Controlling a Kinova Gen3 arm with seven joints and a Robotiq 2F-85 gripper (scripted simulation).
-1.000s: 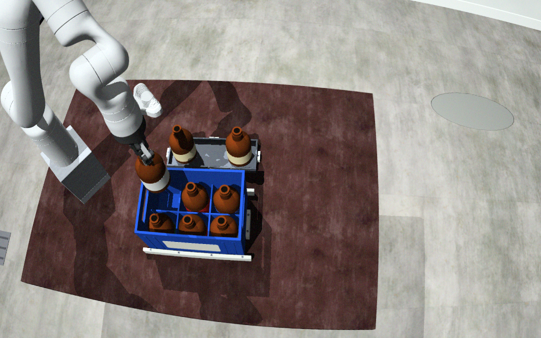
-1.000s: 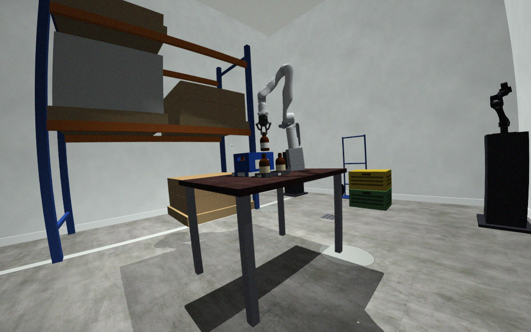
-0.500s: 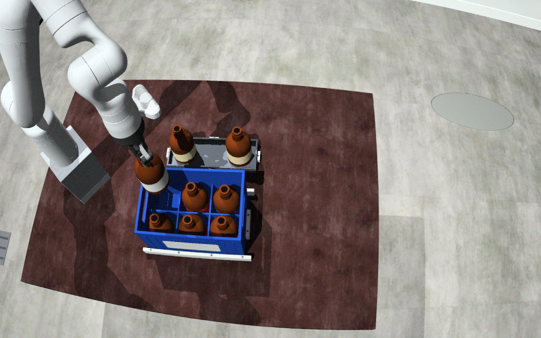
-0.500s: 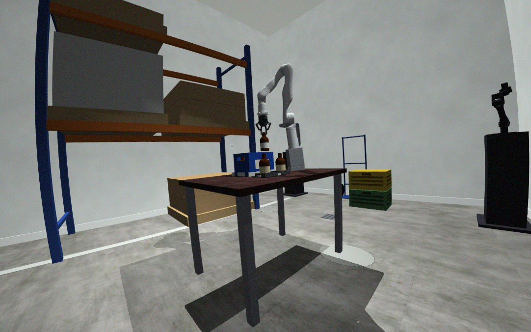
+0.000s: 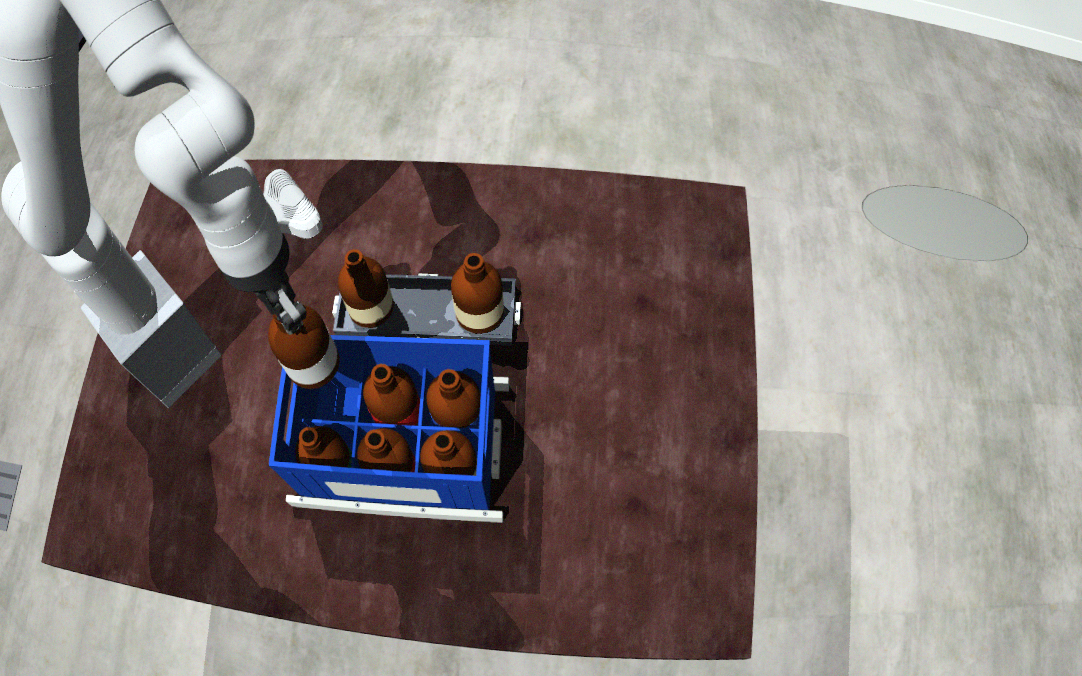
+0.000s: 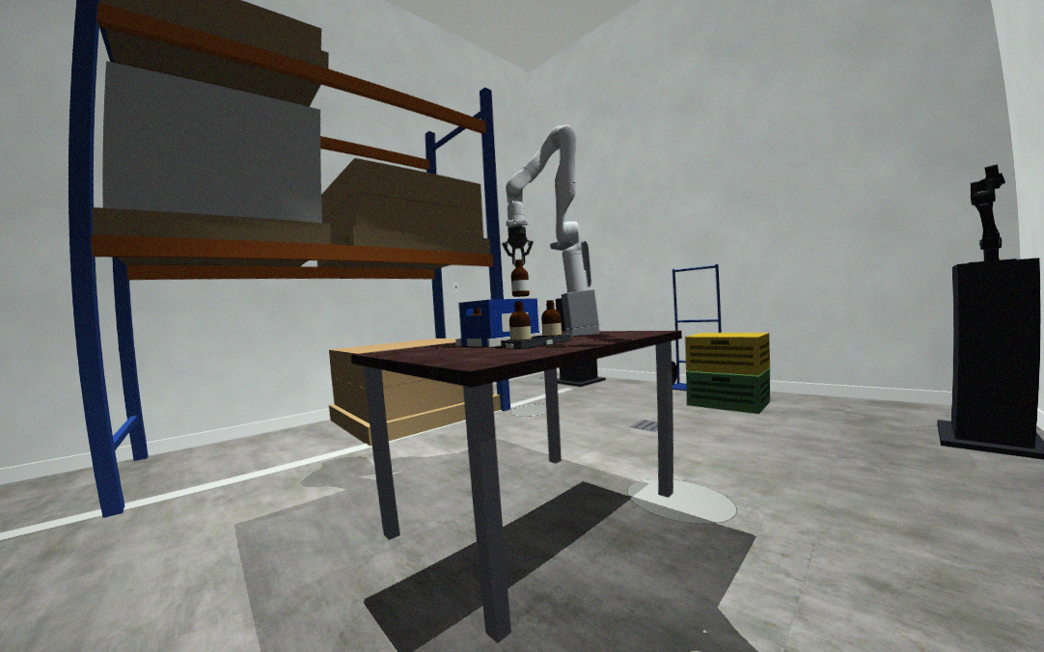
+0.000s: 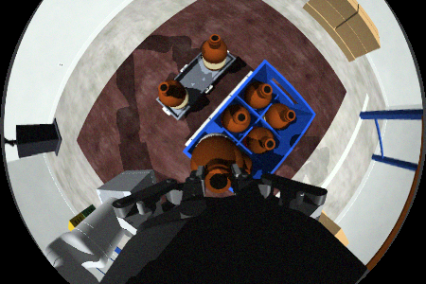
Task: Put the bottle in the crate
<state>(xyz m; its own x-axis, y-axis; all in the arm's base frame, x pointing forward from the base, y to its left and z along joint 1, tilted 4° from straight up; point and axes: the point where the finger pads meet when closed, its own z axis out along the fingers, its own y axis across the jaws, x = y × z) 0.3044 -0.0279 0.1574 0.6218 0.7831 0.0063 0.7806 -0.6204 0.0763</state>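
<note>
My gripper is now 70 mm above the brown bottle. The rest, counted from my hand: grey tray (90 mm ahead, 190 mm to the left, 320 mm below); crate (90 mm ahead, 30 mm to the right, 250 mm below).
</note>
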